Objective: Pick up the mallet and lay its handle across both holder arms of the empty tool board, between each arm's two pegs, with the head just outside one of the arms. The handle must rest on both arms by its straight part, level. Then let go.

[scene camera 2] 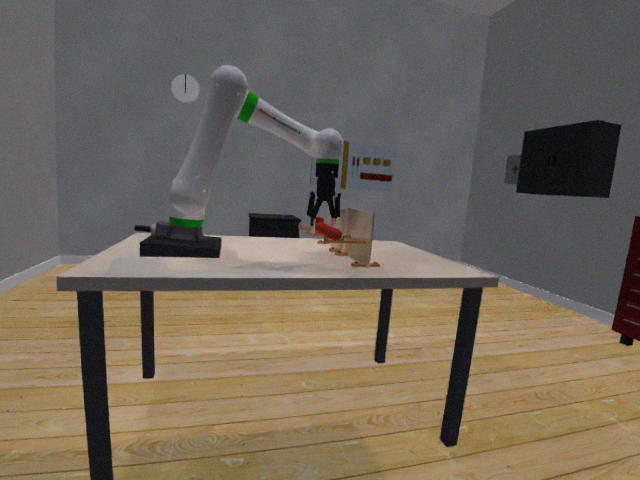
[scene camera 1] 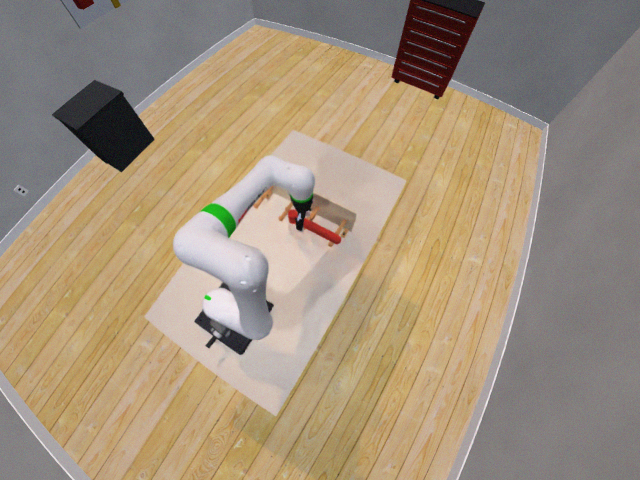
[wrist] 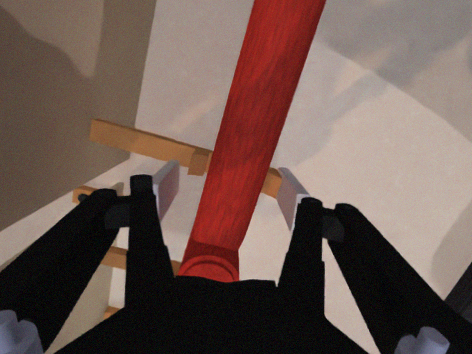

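Seen in the pictures: gripper, fingertip midpoint: (scene camera 1: pixel 304 223) (wrist: pixel 228 178); arm's base at its link origin: (scene camera 2: pixel 185 239).
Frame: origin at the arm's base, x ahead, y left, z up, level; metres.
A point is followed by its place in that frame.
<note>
The red mallet (scene camera 1: pixel 323 231) @(z 0.097, x 0.556, y -0.132 m) (scene camera 2: pixel 330 230) @(z 0.089, x 0.548, y -0.190 m) (wrist: pixel 260 100) @(z 0.097, x 0.557, y -0.087 m) lies with its handle across the arms of the right-hand tool board (scene camera 1: pixel 336 210) @(z 0.105, x 0.684, y -0.123 m) (scene camera 2: pixel 360 232) @(z 0.079, x 0.685, y -0.125 m) (wrist: pixel 45 100) @(z 0.105, x 0.677, y -0.041 m). Its head is just outside the inner wooden arm (wrist: pixel 125 137) @(z 0.054, x 0.646, y -0.021 m), towards the other board; the outer arm is by the handle's free end. My gripper (scene camera 1: pixel 300 222) @(z 0.053, x 0.553, y -0.018 m) (scene camera 2: pixel 324 222) @(z 0.053, x 0.553, y -0.018 m) (wrist: pixel 228 178) @(z 0.053, x 0.553, y -0.018 m) points down over the handle close to the head. Its fingers are partly open, one on each side of the handle, with a gap on both sides in the wrist view. The gripper's body hides part of the head.
Wooden arms (scene camera 1: pixel 263 197) @(z 0.054, x 0.555, y 0.255 m) of the other board stand to the left in scene camera 1, partly behind the robot arm. One of its arms (wrist: pixel 115 257) @(z 0.044, x 0.631, y 0.108 m) shows low in the wrist view. The boards stand on the pale table (scene camera 1: pixel 356 165) @(z -0.042, x 1.098, y -0.012 m) (scene camera 2: pixel 258 283) @(z -0.059, x 0.292, y -0.392 m).
</note>
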